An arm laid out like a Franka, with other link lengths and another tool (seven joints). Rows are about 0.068 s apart.
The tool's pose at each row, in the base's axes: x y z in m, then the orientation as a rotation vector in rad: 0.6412 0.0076 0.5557 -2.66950 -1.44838 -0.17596; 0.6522 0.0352 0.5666 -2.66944 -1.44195 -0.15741; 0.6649 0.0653 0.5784 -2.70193 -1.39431 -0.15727; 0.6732 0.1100 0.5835 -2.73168 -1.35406 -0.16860; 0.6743 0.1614 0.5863 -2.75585 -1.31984 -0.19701; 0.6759 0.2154 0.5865 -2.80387 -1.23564 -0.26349; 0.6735 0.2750 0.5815 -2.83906 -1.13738 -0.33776; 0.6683 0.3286 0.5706 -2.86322 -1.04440 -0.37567; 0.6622 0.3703 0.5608 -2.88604 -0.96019 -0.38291
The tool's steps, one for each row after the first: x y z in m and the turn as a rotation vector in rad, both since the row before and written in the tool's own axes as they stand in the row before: 0.0304 -0.0061 -0.0063 0.00906 -0.00858 0.00452; 0.0335 -0.0063 -0.0069 -0.00817 -0.00253 0.03722; 0.0415 -0.0192 0.0013 -0.01341 0.00287 0.03144; 0.0415 -0.0302 0.0039 -0.01746 0.01306 0.02568; 0.0426 -0.0325 0.0068 -0.03515 0.03340 0.06011; 0.0408 -0.0421 0.0123 -0.02706 0.04349 0.06563; 0.0300 -0.0427 0.0172 -0.01068 0.02523 0.06150; 0.0191 -0.0360 0.0145 -0.00408 0.00626 0.05668
